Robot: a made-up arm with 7 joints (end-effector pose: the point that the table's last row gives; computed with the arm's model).
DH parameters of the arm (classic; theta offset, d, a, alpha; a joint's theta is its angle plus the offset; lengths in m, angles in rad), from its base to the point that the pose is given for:
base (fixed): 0 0 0 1.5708
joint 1: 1.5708 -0.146 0 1.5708
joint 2: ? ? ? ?
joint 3: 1.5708 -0.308 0 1.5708
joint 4: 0 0 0 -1.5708
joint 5: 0 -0.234 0 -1.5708
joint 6: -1.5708 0 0 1.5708
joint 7: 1.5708 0 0 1.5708
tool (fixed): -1.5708 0 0 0
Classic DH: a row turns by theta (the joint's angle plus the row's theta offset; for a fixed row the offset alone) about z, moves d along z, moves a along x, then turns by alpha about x.
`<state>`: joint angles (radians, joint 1 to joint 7).
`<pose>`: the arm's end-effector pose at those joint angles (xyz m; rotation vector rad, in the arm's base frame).
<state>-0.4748 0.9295 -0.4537 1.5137 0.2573 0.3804 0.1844</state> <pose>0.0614 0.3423 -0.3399 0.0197 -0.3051 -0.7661</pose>
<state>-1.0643 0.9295 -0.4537 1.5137 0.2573 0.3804 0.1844</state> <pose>-0.1380 0.3423 -0.3167 -0.2034 0.2554 -0.7379</pose>
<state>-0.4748 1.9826 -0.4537 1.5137 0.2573 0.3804 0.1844</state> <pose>0.2027 0.4815 -0.0650 0.8540 0.0801 -1.3323</pose>
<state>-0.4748 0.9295 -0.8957 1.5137 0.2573 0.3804 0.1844</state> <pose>-0.0248 0.2944 -0.3677 -0.2676 -0.0150 -0.9657</pose>
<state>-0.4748 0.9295 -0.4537 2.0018 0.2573 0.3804 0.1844</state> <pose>0.0783 0.2587 -0.2656 -0.2487 -0.6968 -0.9153</pose>
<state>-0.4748 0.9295 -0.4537 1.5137 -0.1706 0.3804 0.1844</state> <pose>0.0614 0.3423 -0.3399 0.2628 -0.2957 -1.1239</pose>
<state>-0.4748 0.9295 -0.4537 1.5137 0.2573 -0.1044 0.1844</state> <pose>0.0614 0.3423 -0.3399 -0.1524 -0.7610 -0.8546</pose>
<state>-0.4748 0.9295 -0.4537 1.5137 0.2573 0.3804 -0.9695</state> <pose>0.0614 0.3423 -0.3399 1.1044 -0.7120 -0.5027</pose>
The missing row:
joint 2: 1.5708 0 0 1.5708
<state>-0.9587 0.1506 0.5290 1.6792 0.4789 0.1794 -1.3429</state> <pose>-0.0989 0.3045 -0.3148 1.5851 -0.2818 0.8787</pose>
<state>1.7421 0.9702 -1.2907 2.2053 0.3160 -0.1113 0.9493</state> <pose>0.2326 0.1833 0.0931 0.1819 -1.2891 -2.7108</pose>
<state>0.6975 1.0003 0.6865 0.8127 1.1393 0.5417 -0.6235</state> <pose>0.2052 0.5988 -0.0402 0.1100 -1.3211 1.6508</pose>
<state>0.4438 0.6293 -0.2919 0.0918 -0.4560 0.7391 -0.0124</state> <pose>0.2079 0.4594 -0.3895 0.9414 0.4150 -0.2908</pose>
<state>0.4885 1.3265 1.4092 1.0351 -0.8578 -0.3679 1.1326</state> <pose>-0.0133 0.6088 0.0941 1.3881 -0.9812 -0.3285</pose>
